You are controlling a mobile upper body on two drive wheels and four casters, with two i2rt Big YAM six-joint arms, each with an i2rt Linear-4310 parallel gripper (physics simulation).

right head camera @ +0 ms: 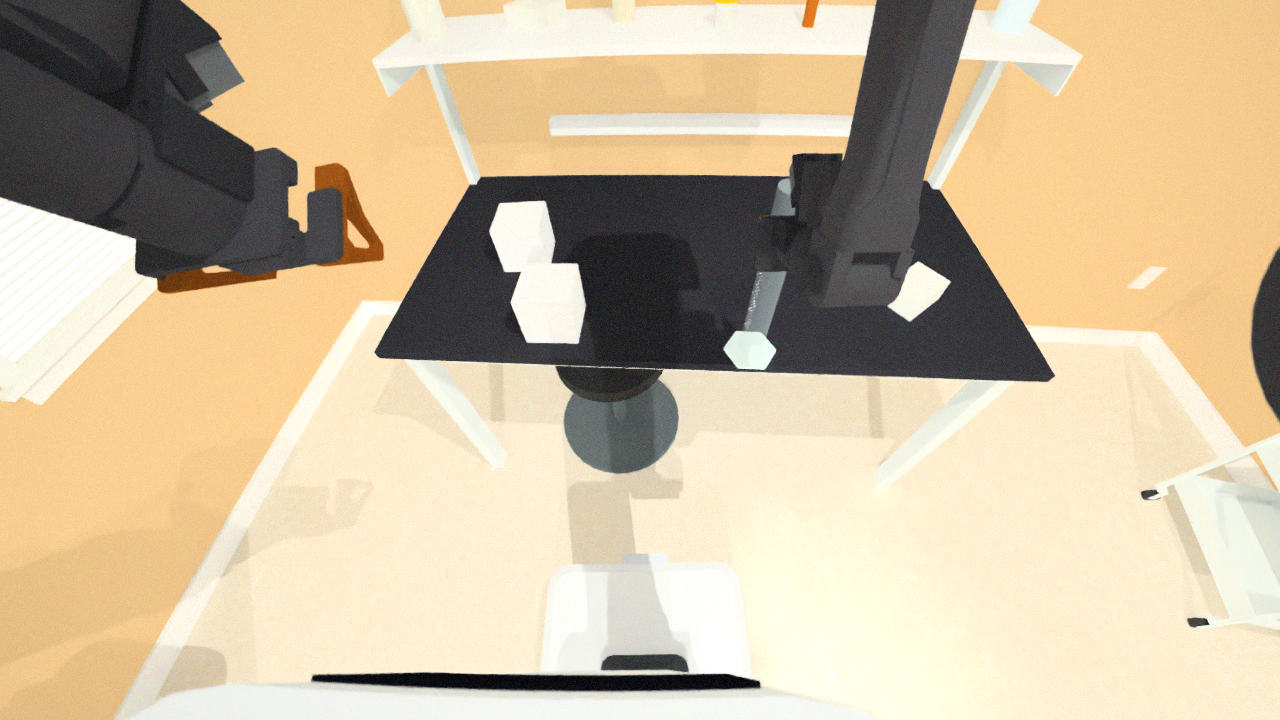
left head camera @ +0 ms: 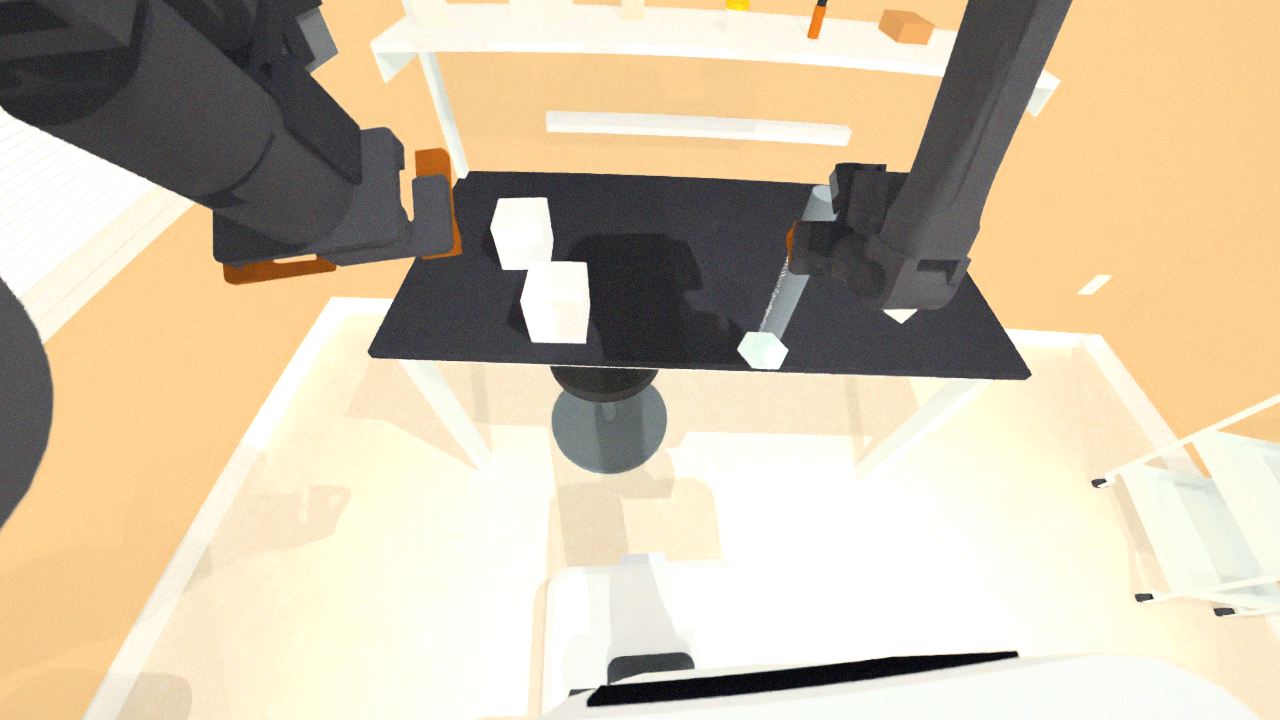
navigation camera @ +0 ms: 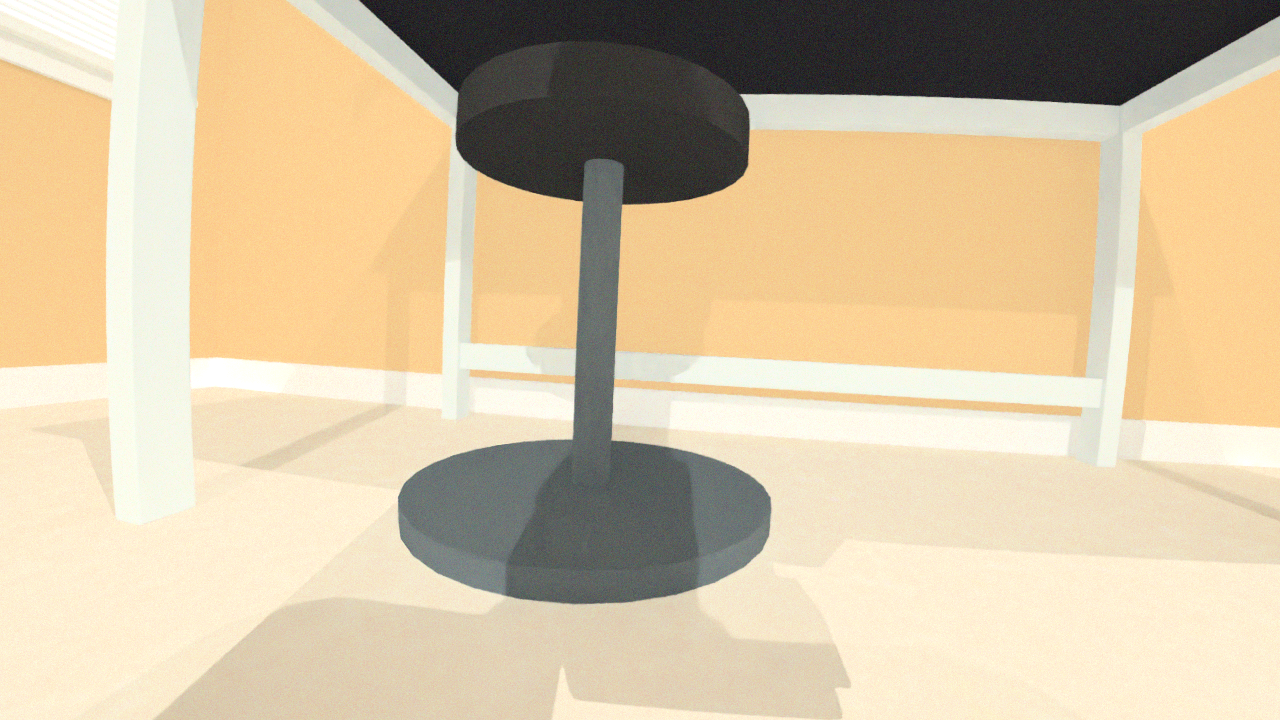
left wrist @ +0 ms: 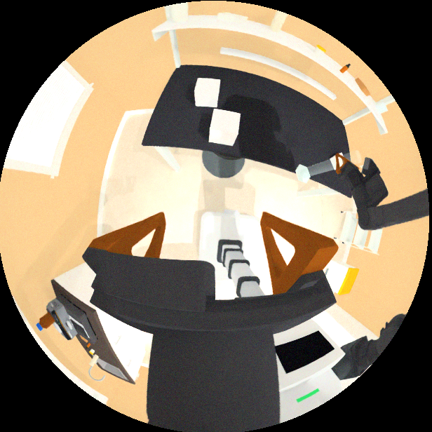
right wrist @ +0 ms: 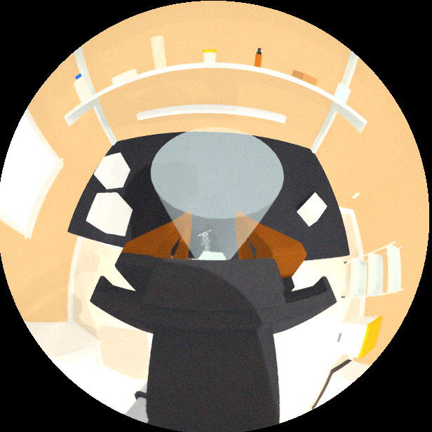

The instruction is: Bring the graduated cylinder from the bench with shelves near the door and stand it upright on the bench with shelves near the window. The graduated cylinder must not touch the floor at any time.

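Frame: origin at the left arm's base, x ahead, y left, z up, level; millimetres.
Seen in the pictures: left gripper, fingertip midpoint: (right head camera: 327, 261) (left head camera: 396, 254); right gripper, fingertip midpoint: (left head camera: 801, 237).
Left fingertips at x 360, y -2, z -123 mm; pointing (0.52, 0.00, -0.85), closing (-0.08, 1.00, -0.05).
A point is followed by its place in that frame.
The clear graduated cylinder (left head camera: 784, 300) @(x 560, y -443, z -392 mm) (right head camera: 766, 300) @(x 558, y -449, z -394 mm) (left wrist: 320, 168) (right wrist: 217, 175) is roughly upright, its pale hexagonal foot low and its wide mouth toward the right wrist camera. My right gripper (left head camera: 799, 246) @(x 604, y -455, z -302 mm) (right head camera: 776, 234) @(x 604, y -455, z -302 mm) (left wrist: 339, 155) (right wrist: 213, 216) is shut on its upper body. The foot shows against the front part of the black-topped bench with shelves (left head camera: 626, 192) @(x 1290, y -218, z -648 mm) (right head camera: 626, 197) @(x 1265, y -205, z -648 mm) (left wrist: 285, 145) (right wrist: 302, 165); whether it touches the top is unclear. A window (left wrist: 35, 120) (right wrist: 22, 175) is at the left. My left gripper (left head camera: 362, 255) (right head camera: 286, 255) (left wrist: 212, 217) is open and empty, left of the bench.
Two white boxes (left head camera: 554, 302) @(x 693, y -50, z -520 mm) (left head camera: 522, 232) @(x 941, y 44, z -533 mm) stand on the bench's left part; a small white item (right head camera: 919, 291) @(x 762, y -879, z -590 mm) lies at its right. A stool (left head camera: 608, 420) @(x 883, y -132, z -1371 mm) (navigation camera: 599, 125) @(x 791, y -148, z -977 mm) stands partly under the bench. Shelf items include an orange bottle (right wrist: 258, 59). A white cart (right wrist: 375, 270) stands right.
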